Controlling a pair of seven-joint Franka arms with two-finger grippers.
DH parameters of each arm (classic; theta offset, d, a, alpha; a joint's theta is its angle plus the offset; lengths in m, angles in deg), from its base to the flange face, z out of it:
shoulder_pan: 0 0.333 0 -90
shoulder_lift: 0 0 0 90
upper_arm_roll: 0 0.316 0.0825 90
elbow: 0 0 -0.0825 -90
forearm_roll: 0 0.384 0 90
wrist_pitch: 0 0 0.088 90
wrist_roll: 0 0.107 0 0
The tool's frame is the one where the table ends.
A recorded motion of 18 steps. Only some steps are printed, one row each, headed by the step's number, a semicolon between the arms.
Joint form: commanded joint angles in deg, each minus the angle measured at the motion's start. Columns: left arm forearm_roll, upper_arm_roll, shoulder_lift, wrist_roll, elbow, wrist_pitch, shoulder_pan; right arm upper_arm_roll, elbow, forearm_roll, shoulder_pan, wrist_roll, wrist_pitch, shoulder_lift.
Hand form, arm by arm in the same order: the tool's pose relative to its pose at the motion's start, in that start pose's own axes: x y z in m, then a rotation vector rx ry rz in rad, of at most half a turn. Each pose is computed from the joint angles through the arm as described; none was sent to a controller.
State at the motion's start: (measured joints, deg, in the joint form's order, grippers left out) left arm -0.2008 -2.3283 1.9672 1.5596 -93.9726 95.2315 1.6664; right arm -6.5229 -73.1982 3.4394 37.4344 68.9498 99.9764 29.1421
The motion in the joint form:
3: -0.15 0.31 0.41 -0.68 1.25 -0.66 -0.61; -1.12 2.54 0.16 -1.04 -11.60 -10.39 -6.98
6: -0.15 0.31 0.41 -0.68 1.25 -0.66 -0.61; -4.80 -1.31 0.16 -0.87 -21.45 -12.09 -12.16
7: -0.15 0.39 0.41 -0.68 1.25 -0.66 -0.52; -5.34 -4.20 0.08 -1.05 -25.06 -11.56 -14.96
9: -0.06 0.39 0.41 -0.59 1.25 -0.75 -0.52; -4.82 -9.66 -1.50 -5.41 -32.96 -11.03 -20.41
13: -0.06 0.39 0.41 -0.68 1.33 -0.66 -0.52; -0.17 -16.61 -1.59 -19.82 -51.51 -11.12 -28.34
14: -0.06 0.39 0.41 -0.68 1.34 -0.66 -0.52; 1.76 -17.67 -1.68 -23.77 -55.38 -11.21 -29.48
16: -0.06 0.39 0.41 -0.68 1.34 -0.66 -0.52; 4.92 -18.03 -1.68 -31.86 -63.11 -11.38 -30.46
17: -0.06 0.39 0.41 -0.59 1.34 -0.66 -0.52; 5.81 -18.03 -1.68 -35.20 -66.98 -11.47 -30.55
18: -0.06 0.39 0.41 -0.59 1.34 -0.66 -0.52; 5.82 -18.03 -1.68 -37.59 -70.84 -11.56 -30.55
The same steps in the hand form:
3: 0.0019 0.0032 -0.0053 -0.0026 0.0032 -0.0068; 0.0070 0.0461 -0.0881 -0.0084 -0.0163 -0.1704
6: 0.0019 0.0032 -0.0053 -0.0026 0.0032 -0.0068; 0.0298 0.0863 -0.1134 -0.0126 -0.0155 -0.2811
7: 0.0019 0.0015 -0.0053 -0.0025 0.0032 -0.0098; 0.0338 0.1026 -0.1208 -0.0024 -0.0166 -0.3294
9: 0.0017 0.0014 -0.0052 -0.0010 0.0016 -0.0081; 0.0658 0.1500 -0.1329 0.0014 -0.0090 -0.3966
13: 0.0020 0.0014 -0.0060 -0.0009 0.0045 -0.0096; 0.1282 0.2461 -0.1521 0.0380 -0.0170 -0.5492
14: 0.0020 0.0014 -0.0061 -0.0009 0.0047 -0.0096; 0.1390 0.2645 -0.1537 0.0402 -0.0166 -0.5816
16: 0.0020 0.0014 -0.0061 -0.0009 0.0047 -0.0096; 0.1682 0.3019 -0.1591 0.0477 -0.0071 -0.6306
17: 0.0020 0.0014 -0.0061 -0.0009 0.0047 -0.0081; 0.1829 0.3199 -0.1595 0.0489 -0.0055 -0.6554
18: 0.0020 0.0014 -0.0061 -0.0009 0.0047 -0.0081; 0.1969 0.3376 -0.1590 0.0499 -0.0055 -0.6813

